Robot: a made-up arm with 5 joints.
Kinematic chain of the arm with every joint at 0, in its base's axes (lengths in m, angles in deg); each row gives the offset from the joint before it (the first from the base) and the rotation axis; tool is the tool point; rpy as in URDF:
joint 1: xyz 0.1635 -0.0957 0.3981 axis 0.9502 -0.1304 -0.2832
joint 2: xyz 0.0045 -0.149 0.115 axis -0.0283 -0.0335 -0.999
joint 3: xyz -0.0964 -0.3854 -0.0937 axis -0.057 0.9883 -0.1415
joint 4: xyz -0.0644 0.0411 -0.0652 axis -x
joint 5: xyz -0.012 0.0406 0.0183 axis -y
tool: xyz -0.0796 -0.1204 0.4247 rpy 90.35 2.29 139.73
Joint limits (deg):
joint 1: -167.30..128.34
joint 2: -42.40..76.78
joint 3: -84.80..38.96
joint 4: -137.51..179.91
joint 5: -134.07..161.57
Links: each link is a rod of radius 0.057 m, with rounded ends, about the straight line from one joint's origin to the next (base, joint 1, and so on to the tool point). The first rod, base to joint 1, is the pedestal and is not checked.
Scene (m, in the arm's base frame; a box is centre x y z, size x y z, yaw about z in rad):
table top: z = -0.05
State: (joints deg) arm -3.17 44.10 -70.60 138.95 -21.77
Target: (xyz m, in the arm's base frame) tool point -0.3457 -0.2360 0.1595
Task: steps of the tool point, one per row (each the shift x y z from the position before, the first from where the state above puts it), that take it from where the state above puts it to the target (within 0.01 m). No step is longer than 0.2 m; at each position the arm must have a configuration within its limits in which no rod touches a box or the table.
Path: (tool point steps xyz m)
1: -0.0457 0.0407 -0.1191
2: -0.0900 0.0428 -0.0924
3: -0.1240 0.0341 -0.0533
4: -0.1426 0.0161 -0.0069
5: -0.1432 -0.0077 0.0408
6: -0.1255 -0.0343 0.0839

